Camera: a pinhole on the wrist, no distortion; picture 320 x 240 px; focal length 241.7 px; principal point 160.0 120.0 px. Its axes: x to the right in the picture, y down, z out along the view. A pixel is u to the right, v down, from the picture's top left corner.
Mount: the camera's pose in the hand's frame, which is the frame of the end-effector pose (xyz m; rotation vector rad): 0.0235 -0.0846 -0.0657 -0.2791 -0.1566 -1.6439
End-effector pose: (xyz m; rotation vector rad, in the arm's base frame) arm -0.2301 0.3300 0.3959 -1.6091 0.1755 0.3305
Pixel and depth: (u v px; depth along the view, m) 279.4 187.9 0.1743
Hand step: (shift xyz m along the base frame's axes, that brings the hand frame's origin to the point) 0.1028 0.1369 0.0884
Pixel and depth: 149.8 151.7 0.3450
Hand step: 0.0617 0.2644 -0.0577
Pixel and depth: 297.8 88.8 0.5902
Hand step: -0.0109 0.6085 0.2152
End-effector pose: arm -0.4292 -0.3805 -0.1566 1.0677 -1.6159 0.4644
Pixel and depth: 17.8 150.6 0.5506
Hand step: -0.5118 -0.1551 0.1099
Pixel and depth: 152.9 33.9 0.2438
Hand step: -0.0932 -0.1159 -0.0956
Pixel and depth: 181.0 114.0 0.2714
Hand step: -0.0858 -0.1856 -0.0389
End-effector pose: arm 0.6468 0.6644 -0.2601 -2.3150 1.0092 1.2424
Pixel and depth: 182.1 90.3 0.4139
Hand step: -0.1979 0.1987 -0.2014
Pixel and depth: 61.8 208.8 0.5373
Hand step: -0.2975 -0.0800 -0.4357
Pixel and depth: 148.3 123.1 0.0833
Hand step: 0.0461 0.0344 -0.0364
